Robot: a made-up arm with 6 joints. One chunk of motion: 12 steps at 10 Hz.
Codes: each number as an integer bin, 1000 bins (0 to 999) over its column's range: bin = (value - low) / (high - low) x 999, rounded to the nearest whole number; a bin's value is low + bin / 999 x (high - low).
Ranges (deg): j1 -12..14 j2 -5..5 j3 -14..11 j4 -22..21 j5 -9..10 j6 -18..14
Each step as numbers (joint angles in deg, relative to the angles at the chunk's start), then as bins.
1 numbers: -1.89 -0.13 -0.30 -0.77 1.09 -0.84
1 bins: 388 487 547 493 531 536
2 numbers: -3.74 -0.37 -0.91 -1.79 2.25 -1.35
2 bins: 317 463 523 470 592 520
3 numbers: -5.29 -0.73 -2.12 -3.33 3.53 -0.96
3 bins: 258 427 475 434 659 532
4 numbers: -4.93 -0.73 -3.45 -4.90 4.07 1.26
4 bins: 272 427 422 397 687 601
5 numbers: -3.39 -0.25 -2.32 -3.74 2.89 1.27
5 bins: 331 475 467 424 625 602
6 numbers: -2.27 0.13 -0.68 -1.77 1.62 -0.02
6 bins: 374 512 532 470 558 561
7 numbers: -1.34 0.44 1.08 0.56 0.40 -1.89
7 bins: 410 543 603 524 494 503
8 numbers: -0.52 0.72 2.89 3.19 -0.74 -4.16
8 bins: 441 571 675 585 434 432
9 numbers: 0.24 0.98 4.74 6.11 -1.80 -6.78
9 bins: 470 597 749 653 379 350
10 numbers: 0.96 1.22 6.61 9.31 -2.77 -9.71
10 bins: 498 621 824 727 328 259
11 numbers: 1.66 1.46 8.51 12.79 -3.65 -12.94
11 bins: 525 645 899 808 281 158
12 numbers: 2.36 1.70 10.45 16.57 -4.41 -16.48
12 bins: 552 669 977 896 241 47
